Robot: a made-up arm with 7 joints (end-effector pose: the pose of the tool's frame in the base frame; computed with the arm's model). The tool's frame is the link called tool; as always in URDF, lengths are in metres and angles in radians. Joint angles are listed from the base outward.
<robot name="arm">
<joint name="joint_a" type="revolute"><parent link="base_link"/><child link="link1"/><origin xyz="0 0 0.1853" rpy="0 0 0"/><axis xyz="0 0 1"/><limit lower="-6.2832" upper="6.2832"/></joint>
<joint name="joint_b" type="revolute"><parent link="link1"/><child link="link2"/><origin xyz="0 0 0" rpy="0 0 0"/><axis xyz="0 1 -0.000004"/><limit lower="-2.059" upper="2.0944"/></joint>
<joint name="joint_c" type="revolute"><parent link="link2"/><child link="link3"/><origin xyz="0 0 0.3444" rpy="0 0 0"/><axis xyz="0 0 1"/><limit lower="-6.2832" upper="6.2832"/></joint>
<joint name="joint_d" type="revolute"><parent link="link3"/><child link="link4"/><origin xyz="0.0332 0 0" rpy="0 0 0"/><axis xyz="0 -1 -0.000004"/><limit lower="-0.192" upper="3.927"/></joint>
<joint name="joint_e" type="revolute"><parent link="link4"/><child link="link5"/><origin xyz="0.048 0 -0.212" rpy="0 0 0"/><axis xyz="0 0.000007 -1"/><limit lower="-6.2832" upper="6.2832"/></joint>
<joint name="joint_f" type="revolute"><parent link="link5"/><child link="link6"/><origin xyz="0 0 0" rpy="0 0 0"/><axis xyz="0 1 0.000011"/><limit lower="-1.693" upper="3.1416"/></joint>
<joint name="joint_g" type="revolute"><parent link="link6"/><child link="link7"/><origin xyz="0.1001 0 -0.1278" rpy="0 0 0"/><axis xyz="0 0.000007 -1"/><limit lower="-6.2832" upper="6.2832"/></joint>
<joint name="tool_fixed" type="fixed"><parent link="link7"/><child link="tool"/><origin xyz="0 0 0" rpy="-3.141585 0 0"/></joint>
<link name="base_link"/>
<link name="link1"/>
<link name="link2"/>
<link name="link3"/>
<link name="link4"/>
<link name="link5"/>
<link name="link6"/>
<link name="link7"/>
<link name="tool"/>
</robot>
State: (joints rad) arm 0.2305 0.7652 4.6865 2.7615 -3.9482 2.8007 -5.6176
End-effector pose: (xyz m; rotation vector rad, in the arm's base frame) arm 0.4052 0.1469 0.4862 -2.5459 -0.0230 0.6938
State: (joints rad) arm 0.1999 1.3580 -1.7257 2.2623 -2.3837 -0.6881 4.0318
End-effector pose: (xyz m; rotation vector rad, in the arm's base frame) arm 0.5008 -0.1842 0.2154 1.6715 -1.2844 1.4113
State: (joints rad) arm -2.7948 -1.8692 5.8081 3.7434 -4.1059 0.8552 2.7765
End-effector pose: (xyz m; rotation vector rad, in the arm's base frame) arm 0.5414 0.0594 -0.1804 1.7678 -1.6957 1.4880
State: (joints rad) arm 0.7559 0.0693 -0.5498 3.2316 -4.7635 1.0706 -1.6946
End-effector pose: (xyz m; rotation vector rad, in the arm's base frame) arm -0.0207 0.0870 0.8839 0.2732 -1.6206 -2.6642
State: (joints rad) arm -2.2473 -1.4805 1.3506 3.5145 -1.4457 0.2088 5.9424
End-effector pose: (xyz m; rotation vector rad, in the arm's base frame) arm 0.3131 0.5993 0.1430 -1.0633 0.8993 0.6919
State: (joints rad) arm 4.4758 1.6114 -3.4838 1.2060 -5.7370 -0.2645 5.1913
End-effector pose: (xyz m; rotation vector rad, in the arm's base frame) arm 0.0926 -0.4297 0.5037 -0.5630 0.2516 -2.2874
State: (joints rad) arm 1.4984 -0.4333 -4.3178 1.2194 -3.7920 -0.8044 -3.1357
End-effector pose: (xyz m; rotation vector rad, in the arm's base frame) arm -0.2455 -0.0571 0.3603 1.0354 -2.3596 -1.1938
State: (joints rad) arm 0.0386 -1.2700 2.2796 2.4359 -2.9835 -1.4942 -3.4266
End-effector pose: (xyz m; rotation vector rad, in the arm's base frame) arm -0.4080 0.1051 0.1728 0.1499 2.6824 0.8087
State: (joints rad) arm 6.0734 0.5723 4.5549 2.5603 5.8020 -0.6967 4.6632
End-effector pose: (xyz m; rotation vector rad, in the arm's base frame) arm 0.3999 -0.1074 0.6962 -0.1802 0.8835 -0.7503
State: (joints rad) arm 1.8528 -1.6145 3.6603 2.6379 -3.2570 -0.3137 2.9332
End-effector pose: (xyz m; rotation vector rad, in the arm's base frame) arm 0.2634 -0.5042 -0.0679 2.2492 -1.5419 1.1636
